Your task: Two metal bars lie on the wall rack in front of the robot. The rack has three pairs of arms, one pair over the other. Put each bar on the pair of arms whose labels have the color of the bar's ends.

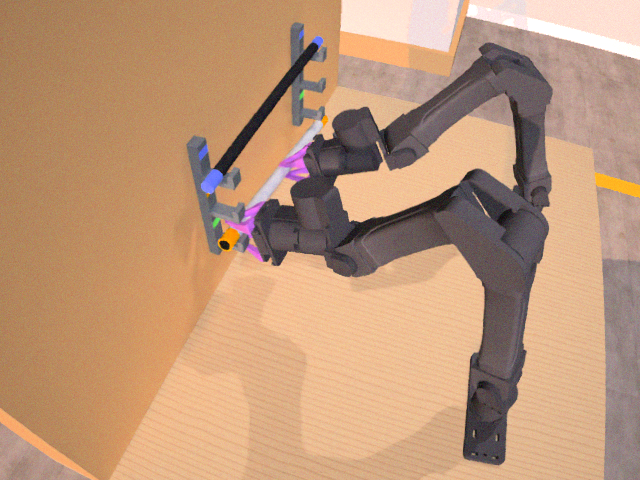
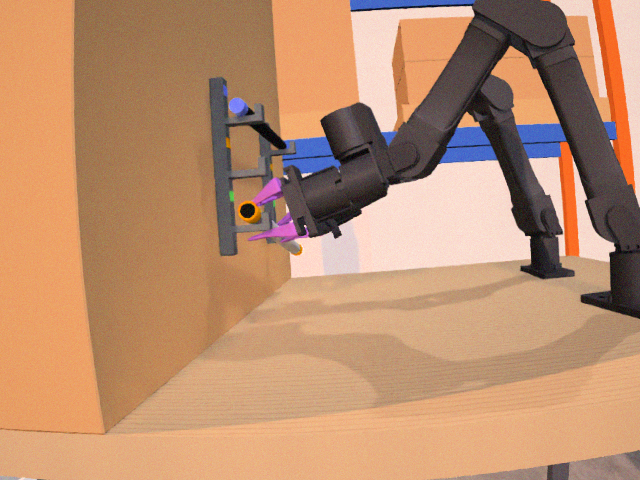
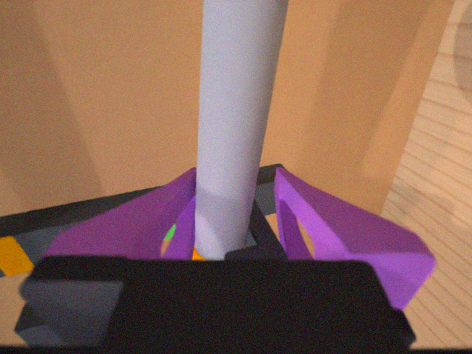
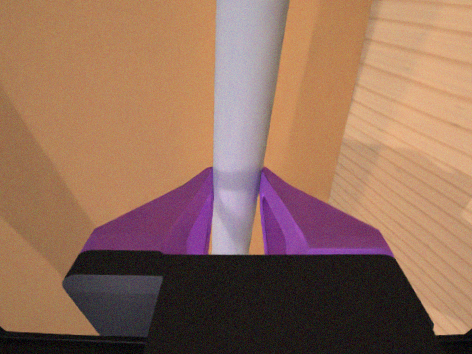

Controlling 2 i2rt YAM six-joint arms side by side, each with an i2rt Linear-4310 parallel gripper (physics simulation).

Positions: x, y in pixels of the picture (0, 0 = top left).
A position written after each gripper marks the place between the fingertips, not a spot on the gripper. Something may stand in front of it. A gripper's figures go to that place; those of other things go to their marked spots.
The left gripper [image 1: 230, 228]: 88 cm from the lens. The right gripper [image 1: 282, 169] is 101 cm from the lens. A black bar [image 1: 213, 179] is 72 cm from the lens. A white bar [image 1: 263, 194] is 92 cm from the lens. A brown wall [image 1: 113, 270] is 65 cm from the lens. The marked spots on the brown wall and the white bar are 37 cm apart.
